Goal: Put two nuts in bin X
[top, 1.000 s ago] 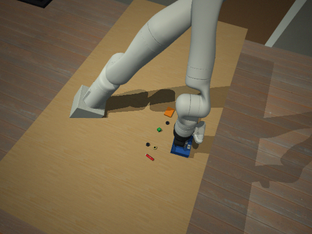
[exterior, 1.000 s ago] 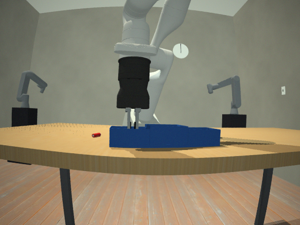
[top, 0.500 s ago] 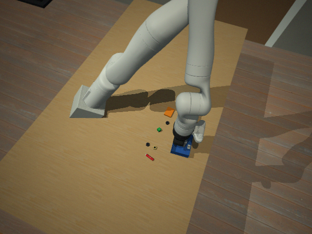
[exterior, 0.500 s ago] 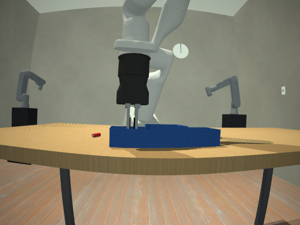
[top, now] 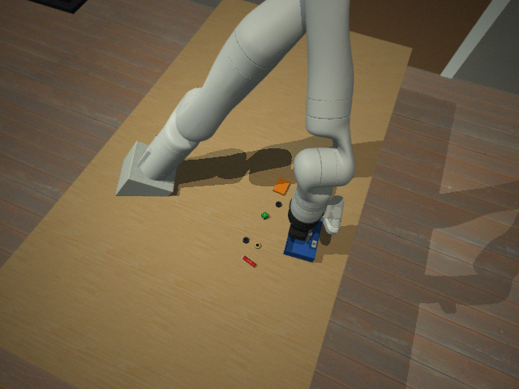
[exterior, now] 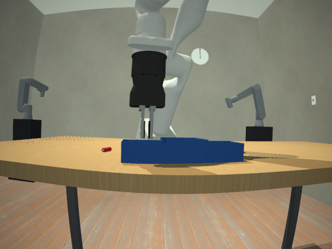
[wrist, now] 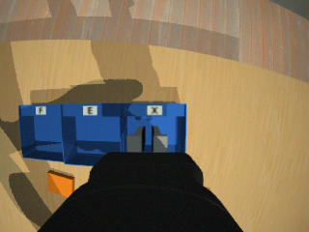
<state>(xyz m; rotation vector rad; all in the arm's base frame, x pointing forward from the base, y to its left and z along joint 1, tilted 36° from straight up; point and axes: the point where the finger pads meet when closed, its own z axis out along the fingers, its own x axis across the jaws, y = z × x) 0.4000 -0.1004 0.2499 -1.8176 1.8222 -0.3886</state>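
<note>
The row of blue bins lies 1 cm behind my hand, 8 cm to the left of it and 4 cm below it. Also, from my hand: yellow nut: 12 cm behind, 6 cm to the right, 6 cm below; red cylinder: 13 cm behind, 11 cm to the right, 6 cm below; green block: 13 cm behind, 4 cm to the left, 5 cm below.
</note>
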